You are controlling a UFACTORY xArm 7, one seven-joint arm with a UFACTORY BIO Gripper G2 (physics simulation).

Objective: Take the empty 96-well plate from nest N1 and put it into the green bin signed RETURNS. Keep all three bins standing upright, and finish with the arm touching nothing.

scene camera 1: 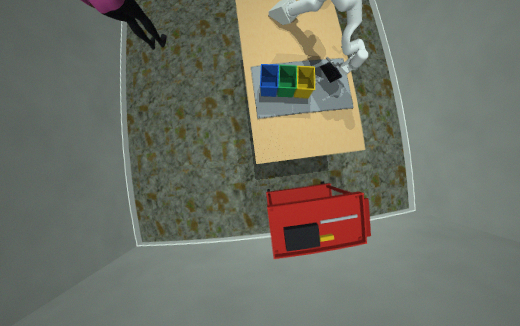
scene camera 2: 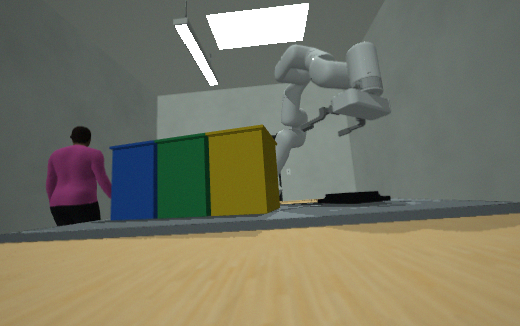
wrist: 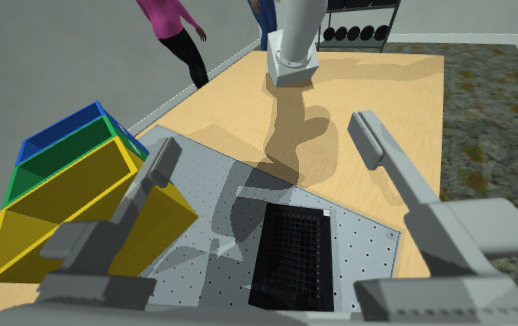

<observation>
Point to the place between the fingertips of the gripper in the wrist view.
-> At 256,132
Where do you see a yellow bin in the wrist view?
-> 91,188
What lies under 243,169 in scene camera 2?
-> A yellow bin.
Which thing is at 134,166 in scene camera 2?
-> A blue bin.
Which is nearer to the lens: the blue bin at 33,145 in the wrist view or the green bin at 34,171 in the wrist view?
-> The green bin.
</observation>
